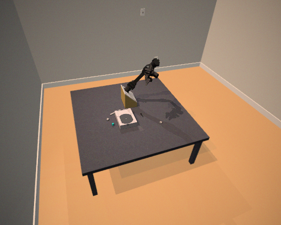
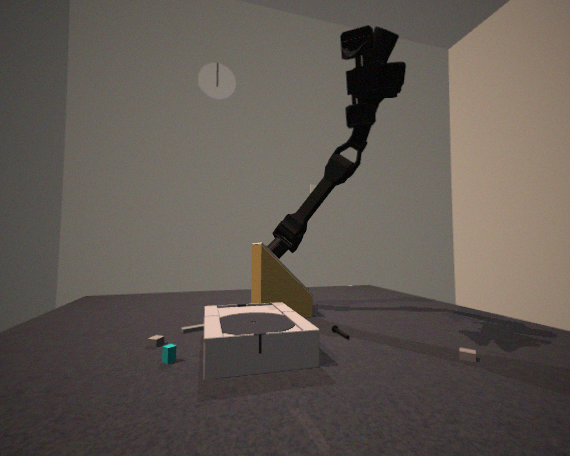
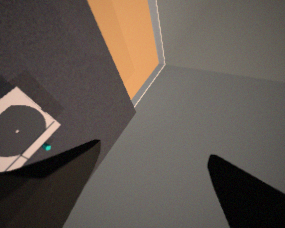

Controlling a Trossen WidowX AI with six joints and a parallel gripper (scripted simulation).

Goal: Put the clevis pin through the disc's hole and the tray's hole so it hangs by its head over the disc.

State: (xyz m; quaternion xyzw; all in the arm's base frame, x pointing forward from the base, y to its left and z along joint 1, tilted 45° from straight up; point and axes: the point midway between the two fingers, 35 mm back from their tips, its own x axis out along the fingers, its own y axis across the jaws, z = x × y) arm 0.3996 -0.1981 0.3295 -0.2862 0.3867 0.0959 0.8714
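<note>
The clevis pin is 12 cm behind my gripper tip, 3 cm to the left of it and 51 cm below it. Round my gripper tip: teal cube: 6 cm behind, 32 cm to the right, 50 cm below; then grey disc: 6 cm behind, 18 cm to the right, 46 cm below; then rimmed tray: 10 cm behind, 17 cm to the right, 47 cm below.
</note>
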